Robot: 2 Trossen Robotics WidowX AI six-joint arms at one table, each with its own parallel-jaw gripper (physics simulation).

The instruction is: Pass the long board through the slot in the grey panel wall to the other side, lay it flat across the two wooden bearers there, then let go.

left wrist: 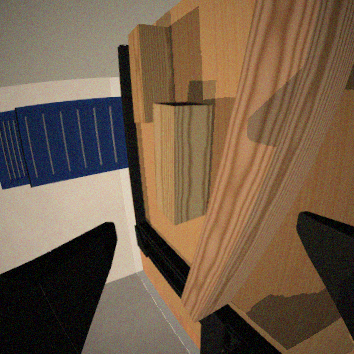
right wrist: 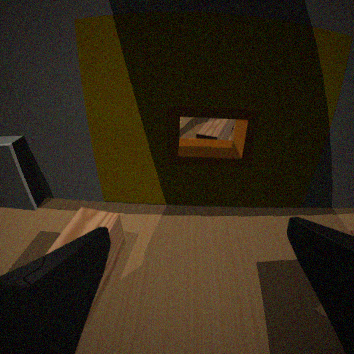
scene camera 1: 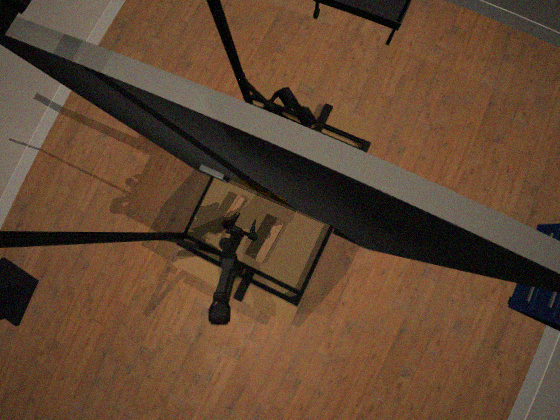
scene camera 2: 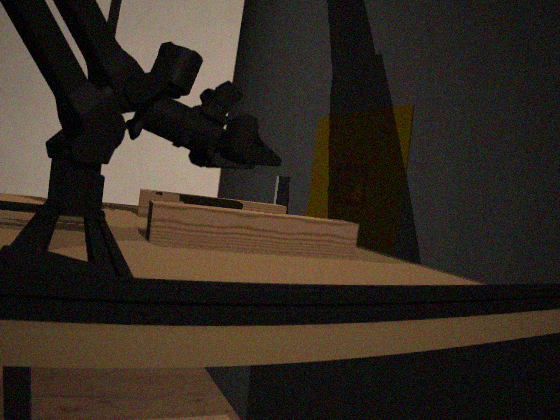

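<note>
In the left wrist view the long board point(left wrist: 267, 140) lies slanted on the table, and its near end juts over the black table edge. My left gripper point(left wrist: 208, 227) is open, with a finger on either side of the board and neither touching it. In the right wrist view the slot point(right wrist: 211, 137) sits in a yellow patch point(right wrist: 112, 123) on the grey panel wall point(right wrist: 38, 88) point(scene camera 1: 320, 146). Wood grain shows through the slot. My right gripper point(right wrist: 199, 232) point(scene camera 2: 257, 154) point(scene camera 1: 242, 225) is open and empty. It hovers over the two wooden bearers point(scene camera 2: 249, 235) point(scene camera 2: 257, 205) point(scene camera 1: 270, 242) point(scene camera 1: 237, 204), facing the slot.
Two upright wooden blocks point(left wrist: 182, 161) point(left wrist: 151, 70) stand on the left arm's table beside the board. A small grey block point(right wrist: 21, 168) point(scene camera 2: 280, 189) stands at the foot of the wall on the right arm's side. A dark shadow covers most of the yellow patch.
</note>
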